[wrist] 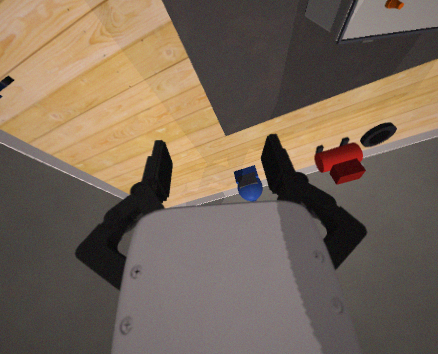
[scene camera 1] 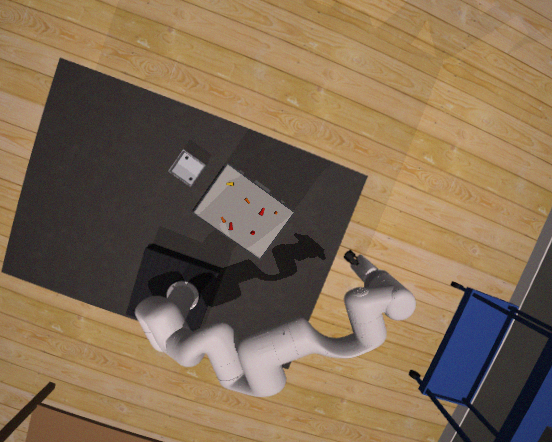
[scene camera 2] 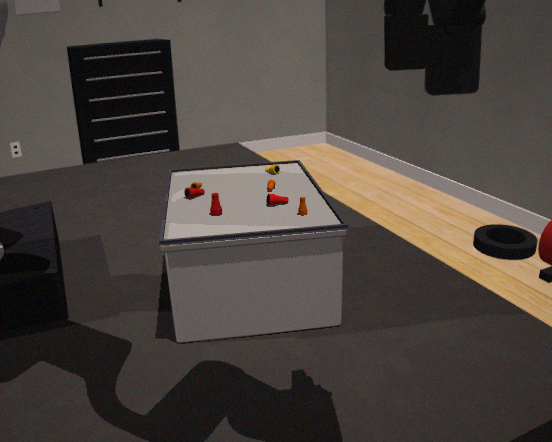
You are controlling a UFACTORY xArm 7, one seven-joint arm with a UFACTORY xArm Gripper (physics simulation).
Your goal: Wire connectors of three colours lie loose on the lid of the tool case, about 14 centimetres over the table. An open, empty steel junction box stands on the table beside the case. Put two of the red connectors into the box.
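Places are measured from the arm's base along level axes (x ahead, y left, z up), in millimetres.
Pixels of known places: gripper, fingertip midpoint: (wrist: pixel 216 149) (scene camera 1: pixel 357 262) (scene camera 2: pixel 426 79); arm's base, origin of the base link: (scene camera 1: pixel 183 295).
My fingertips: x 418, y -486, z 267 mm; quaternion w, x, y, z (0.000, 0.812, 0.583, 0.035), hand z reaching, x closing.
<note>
For each thing: its top centre in the pictures, then the offset to it from my fingertips.
- tool case, middle of its top: (scene camera 2: pixel 246 192) (scene camera 1: pixel 244 211) 5 mm back, 382 mm left, 193 mm down
- orange connector, middle of its top: (scene camera 2: pixel 196 180) (scene camera 1: pixel 222 220) 61 mm back, 443 mm left, 185 mm down
- open junction box, middle of its top: (scene camera 1: pixel 186 168) 56 mm ahead, 653 mm left, 299 mm down
- yellow connector, middle of its top: (scene camera 2: pixel 271 163) (scene camera 1: pixel 230 183) 68 mm ahead, 466 mm left, 182 mm down
Three red connectors lie on the pale lid of the tool case (scene camera 1: pixel 242 242) (scene camera 2: pixel 255 285): one (scene camera 1: pixel 252 232) (scene camera 2: pixel 215 205) stands upright, one (scene camera 1: pixel 262 212) (scene camera 2: pixel 277 200) lies on its side, and another (scene camera 1: pixel 230 226) (scene camera 2: pixel 194 192) lies on its side close to an orange connector (scene camera 1: pixel 223 220) (scene camera 2: pixel 196 185). The open junction box (scene camera 1: pixel 187 168) stands empty beside the case in scene camera 1; it does not show in the wrist view. My gripper (scene camera 1: pixel 351 258) (scene camera 2: pixel 429 80) (wrist: pixel 216 149) is open and empty, out past the table's right edge in scene camera 1, well away from the connectors.
Also on the lid are a yellow connector (scene camera 1: pixel 230 184) (scene camera 2: pixel 272 169), an orange one (scene camera 1: pixel 247 200) (scene camera 2: pixel 271 185) and an upright orange one (scene camera 1: pixel 276 213) (scene camera 2: pixel 302 206). A black block (scene camera 1: pixel 145 270) (scene camera 2: pixel 30 295) stands under the arm's base. A blue cart (scene camera 1: pixel 457 345) is at the right.
</note>
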